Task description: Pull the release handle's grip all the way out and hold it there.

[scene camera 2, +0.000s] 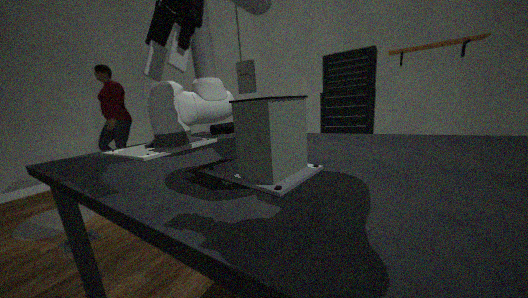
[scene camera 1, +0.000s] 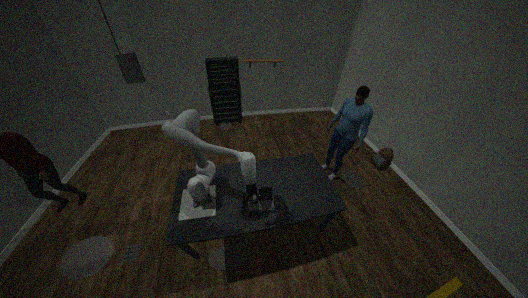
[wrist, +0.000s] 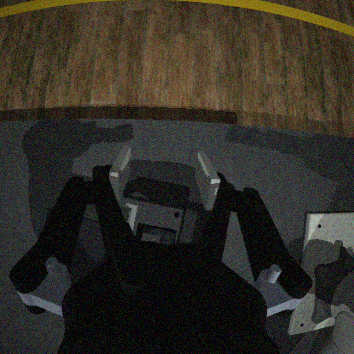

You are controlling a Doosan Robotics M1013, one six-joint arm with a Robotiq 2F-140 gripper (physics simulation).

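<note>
A pale box-shaped housing (scene camera 2: 252,142) with a dark top stands on a bolted base plate (scene camera 2: 299,179) (wrist: 160,212) on the table. The release handle's black grip (scene camera 2: 221,128) (wrist: 159,226) sticks out at the housing's left side in scene camera 2; in the wrist view it is a dark frame, partly hidden by the gripper body. My gripper (scene camera 2: 167,61) (wrist: 163,160) is open and empty. It hangs tilted above and to the left of the grip in scene camera 2, apart from it. How far the grip is pulled out cannot be told.
The dark table (scene camera 1: 305,180) (scene camera 2: 430,200) carries the arm's white base plate (scene camera 1: 192,216) (scene camera 2: 145,155) (wrist: 335,221). A person in blue (scene camera 1: 354,120) stands beyond the table; one in red (scene camera 2: 114,102) is on the other side. A dark drawer cabinet (scene camera 1: 224,90) (scene camera 2: 348,90) stands at the wall.
</note>
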